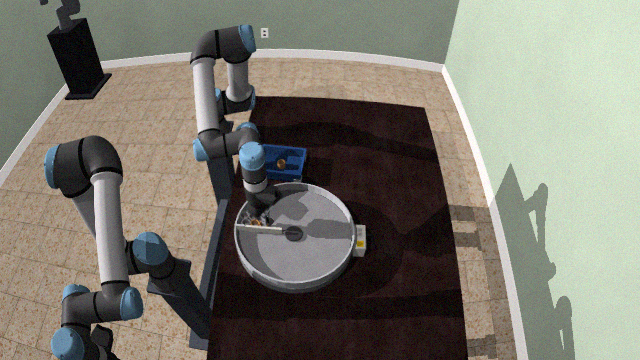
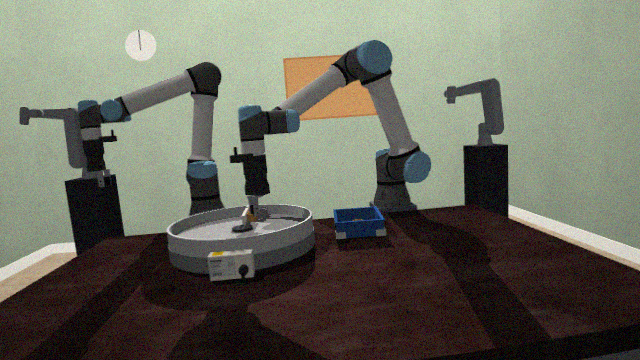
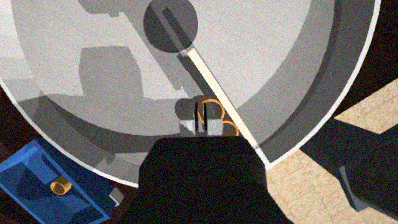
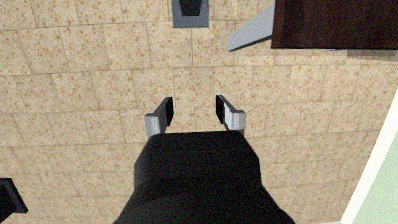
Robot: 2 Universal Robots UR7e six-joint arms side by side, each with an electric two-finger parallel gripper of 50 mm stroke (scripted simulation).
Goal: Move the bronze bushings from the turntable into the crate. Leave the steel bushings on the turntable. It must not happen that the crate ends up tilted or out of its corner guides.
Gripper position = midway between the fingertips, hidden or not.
Note:
In view: the left gripper (image 2: 254,215), the right gripper (image 2: 105,185) and a blue crate (image 2: 372,220).
The blue crate also shows in image 1 (image 1: 294,158). The left gripper is seen too in image 3 (image 3: 200,110). The right gripper is seen too in image 4 (image 4: 194,104). Image 4 does not show the blue crate: it is out of frame.

